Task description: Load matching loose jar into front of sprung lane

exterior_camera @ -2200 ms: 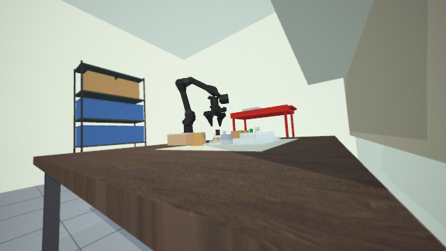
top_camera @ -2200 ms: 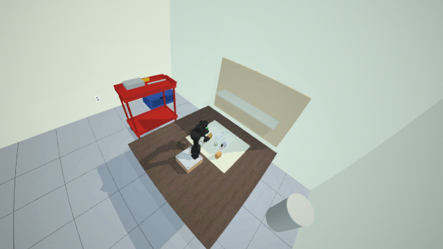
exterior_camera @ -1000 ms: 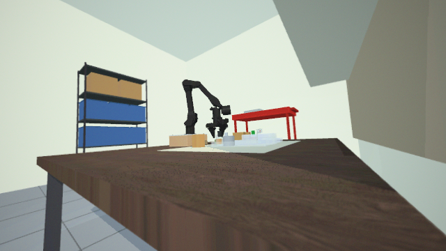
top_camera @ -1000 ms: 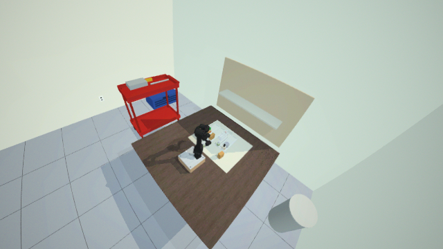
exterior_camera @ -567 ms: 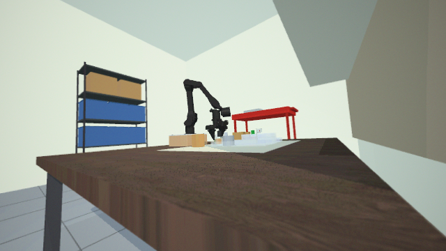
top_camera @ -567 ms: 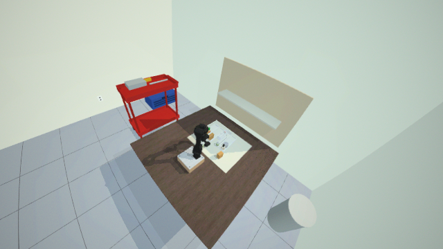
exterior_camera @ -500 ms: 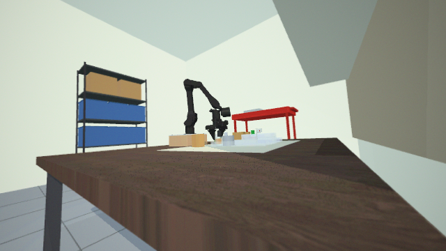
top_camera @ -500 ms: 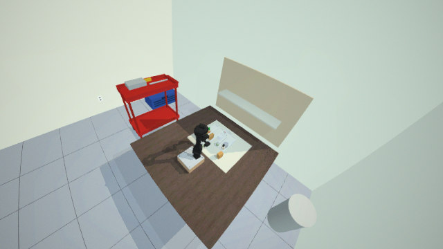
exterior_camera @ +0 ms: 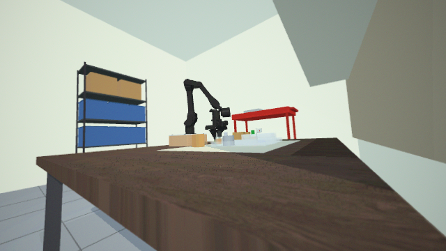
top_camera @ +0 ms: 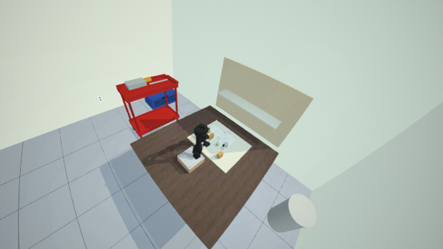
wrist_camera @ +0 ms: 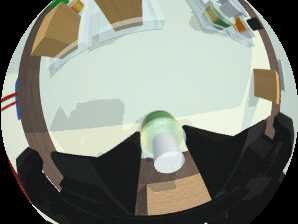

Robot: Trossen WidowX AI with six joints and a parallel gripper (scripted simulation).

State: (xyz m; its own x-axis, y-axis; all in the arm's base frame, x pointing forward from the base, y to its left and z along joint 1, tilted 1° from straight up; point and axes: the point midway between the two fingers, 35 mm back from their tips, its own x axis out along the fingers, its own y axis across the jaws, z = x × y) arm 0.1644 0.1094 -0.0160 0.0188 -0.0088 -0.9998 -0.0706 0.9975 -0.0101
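Right now my gripper tip is 23 cm short of the grey cylinder and 16 cm to the left of it. Round my gripper tip: clear sprung lane: 30 cm ahead, 5 cm to the right, 1 cm below.
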